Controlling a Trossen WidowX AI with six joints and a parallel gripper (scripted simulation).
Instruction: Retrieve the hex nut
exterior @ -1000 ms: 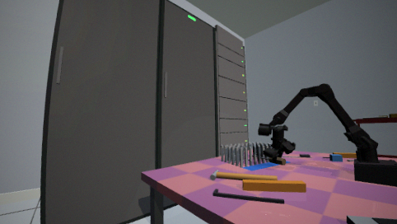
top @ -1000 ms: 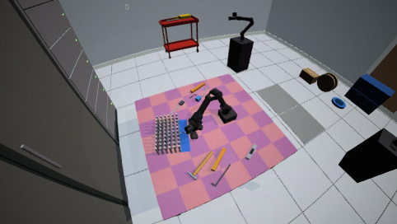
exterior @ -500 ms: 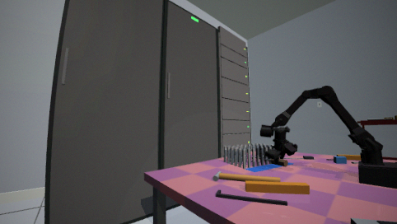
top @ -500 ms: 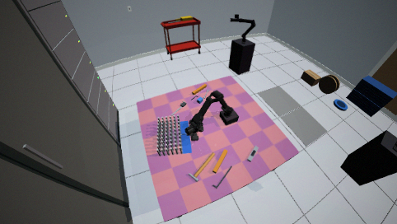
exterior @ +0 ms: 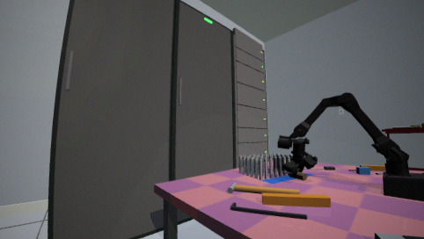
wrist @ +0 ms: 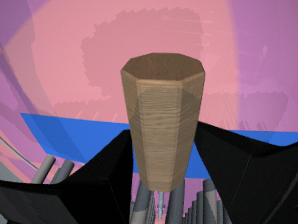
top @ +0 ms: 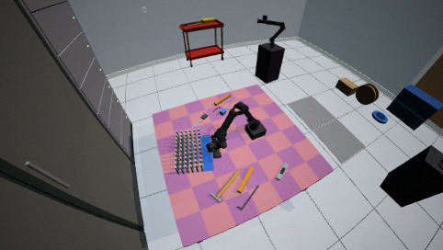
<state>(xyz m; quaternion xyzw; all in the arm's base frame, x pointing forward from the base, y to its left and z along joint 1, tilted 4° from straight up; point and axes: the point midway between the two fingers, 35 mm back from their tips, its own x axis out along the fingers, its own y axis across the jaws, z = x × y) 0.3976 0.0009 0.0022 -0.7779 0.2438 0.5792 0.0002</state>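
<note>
Now: the blue taped strip 50 mm ahead of my gripper tip, 20 mm to the right of it and 20 mm below it. From my gripper tip the other things lie so: thin-shafted pick (100 mm ahead, 40 mm to the right); grey block (370 mm behind, 460 mm to the left, 10 mm below); blue cube (300 mm behind, 350 mm to the right).
</note>
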